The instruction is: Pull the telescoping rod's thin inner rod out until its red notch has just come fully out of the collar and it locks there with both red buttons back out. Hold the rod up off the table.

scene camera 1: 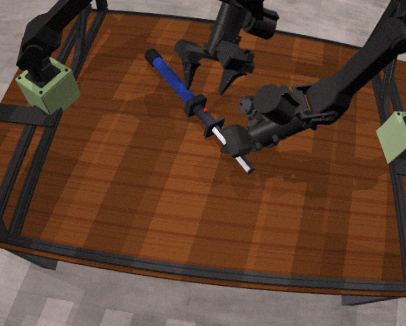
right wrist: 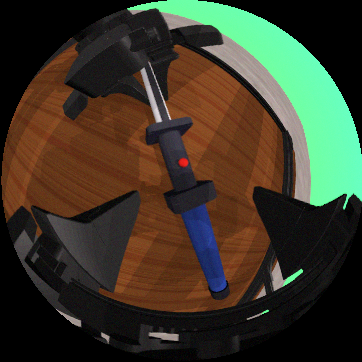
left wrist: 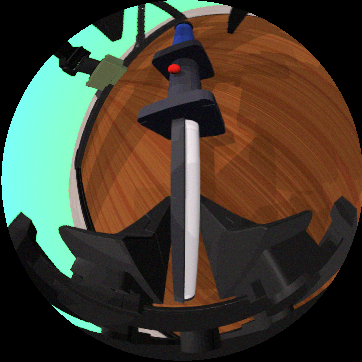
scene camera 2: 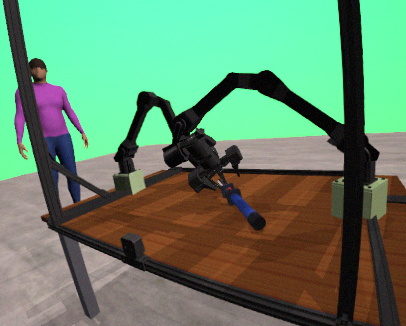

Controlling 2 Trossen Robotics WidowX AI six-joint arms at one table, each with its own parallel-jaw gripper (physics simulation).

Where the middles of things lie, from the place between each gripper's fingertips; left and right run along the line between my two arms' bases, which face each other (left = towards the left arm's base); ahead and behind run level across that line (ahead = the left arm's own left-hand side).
I see the thin silver inner rod point(left wrist: 184, 153) 10 cm behind my left hand, 7 cm to the right of it and 2 cm above it. Round my left hand: telescoping rod point(scene camera 1: 195, 105) (11 cm behind, 8 cm to the right, 2 cm above).
Now: the telescoping rod 2 cm to the right of my right hand and 5 cm below it. From my right hand the other things lie so: thin silver inner rod: 1 cm ahead, 1 cm to the right, 5 cm below.
